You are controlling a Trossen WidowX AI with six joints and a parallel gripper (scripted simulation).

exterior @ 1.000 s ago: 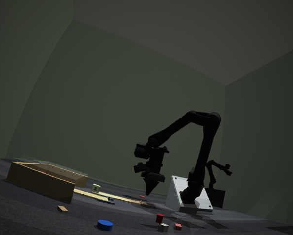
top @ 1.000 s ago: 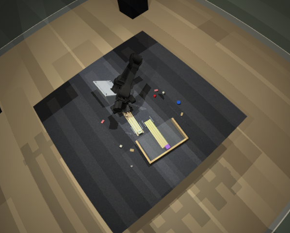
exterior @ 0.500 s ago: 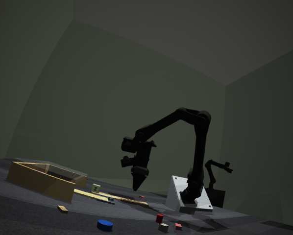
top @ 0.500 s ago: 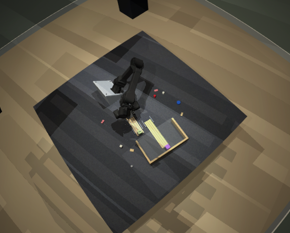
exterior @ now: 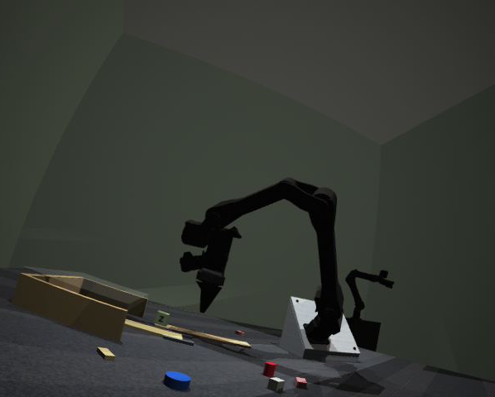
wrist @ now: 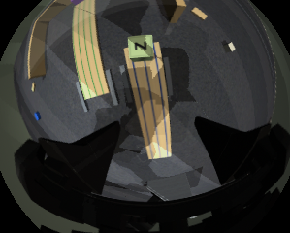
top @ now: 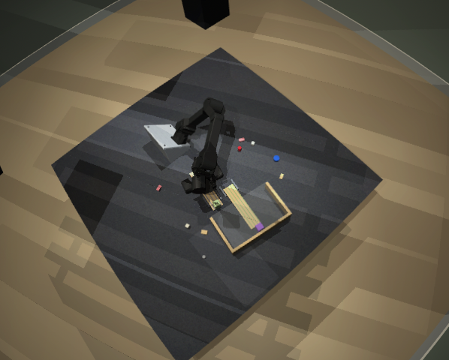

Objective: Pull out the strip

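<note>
Now: gripper tip 9 cm short of the labelled cube, 4 cm above it and 1 cm to the left of it. From my gripper tip the other things lie so: blue disc: 38 cm to the left, 11 cm ahead, 6 cm below; then red cylinder: 28 cm to the left, 6 cm behind, 5 cm below; then tan strip: 6 cm below, 1 cm to the left, 1 cm behind.
</note>
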